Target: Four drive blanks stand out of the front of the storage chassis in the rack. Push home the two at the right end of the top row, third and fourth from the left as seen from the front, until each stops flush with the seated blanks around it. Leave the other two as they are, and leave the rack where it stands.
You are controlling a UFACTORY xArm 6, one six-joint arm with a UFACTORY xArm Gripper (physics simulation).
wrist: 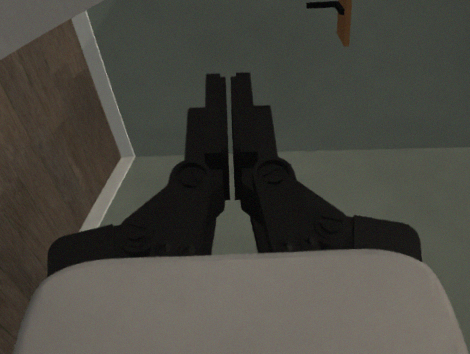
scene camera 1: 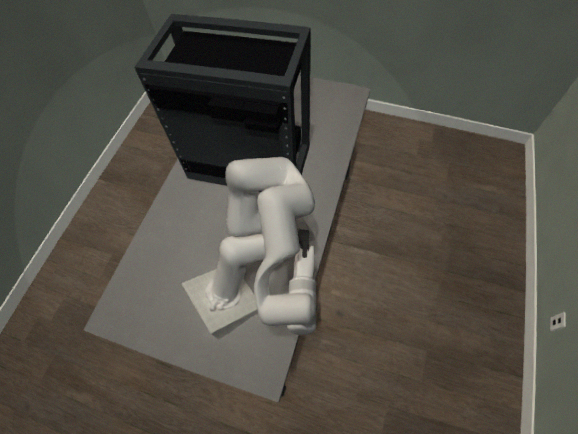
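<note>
There is a dark rack [scene camera 1: 220, 98] that I can see, although in the wrist view the rack is out of frame. I can see my gripper [scene camera 1: 303, 231] as well.
</note>
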